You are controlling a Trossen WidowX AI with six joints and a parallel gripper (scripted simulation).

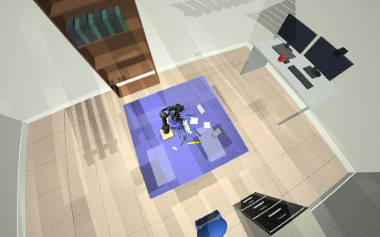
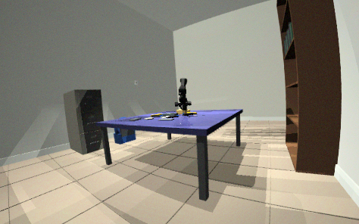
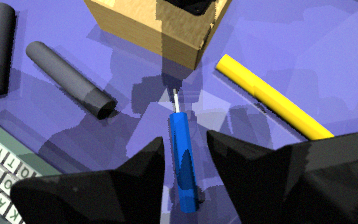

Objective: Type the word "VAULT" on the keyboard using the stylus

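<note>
Right now the blue stylus is 1 cm behind my gripper tip, 1 cm to the right of it and 5 cm below it. Also, from my gripper tip: yellow pen: 12 cm ahead, 33 cm to the right, 5 cm below; white paper: 25 cm ahead, 5 cm to the right, 5 cm below.
</note>
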